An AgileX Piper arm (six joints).
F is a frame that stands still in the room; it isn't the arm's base.
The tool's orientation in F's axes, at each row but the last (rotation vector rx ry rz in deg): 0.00, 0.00, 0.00; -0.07, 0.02, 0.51; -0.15, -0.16, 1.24; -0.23, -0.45, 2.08; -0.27, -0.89, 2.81; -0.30, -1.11, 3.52; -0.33, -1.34, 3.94
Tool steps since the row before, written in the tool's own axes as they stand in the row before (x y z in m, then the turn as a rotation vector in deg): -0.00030, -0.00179, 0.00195, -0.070, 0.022, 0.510; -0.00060, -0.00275, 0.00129, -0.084, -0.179, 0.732; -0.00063, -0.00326, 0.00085, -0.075, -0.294, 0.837; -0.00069, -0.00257, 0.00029, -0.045, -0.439, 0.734; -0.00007, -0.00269, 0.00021, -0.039, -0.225, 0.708; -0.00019, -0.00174, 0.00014, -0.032, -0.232, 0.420; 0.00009, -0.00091, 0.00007, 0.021, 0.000, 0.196
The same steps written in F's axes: -0.00030, -0.00179, 0.00195, -0.070, 0.022, 0.510; -0.00058, -0.00275, 0.00129, -0.082, -0.179, 0.732; -0.00056, -0.00327, 0.00086, -0.071, -0.293, 0.838; -0.00060, -0.00259, 0.00030, -0.035, -0.438, 0.735; 0.00006, -0.00269, 0.00022, -0.039, -0.224, 0.708; -0.00009, -0.00175, 0.00015, -0.026, -0.232, 0.421; 0.00015, -0.00090, 0.00008, 0.016, 0.002, 0.196
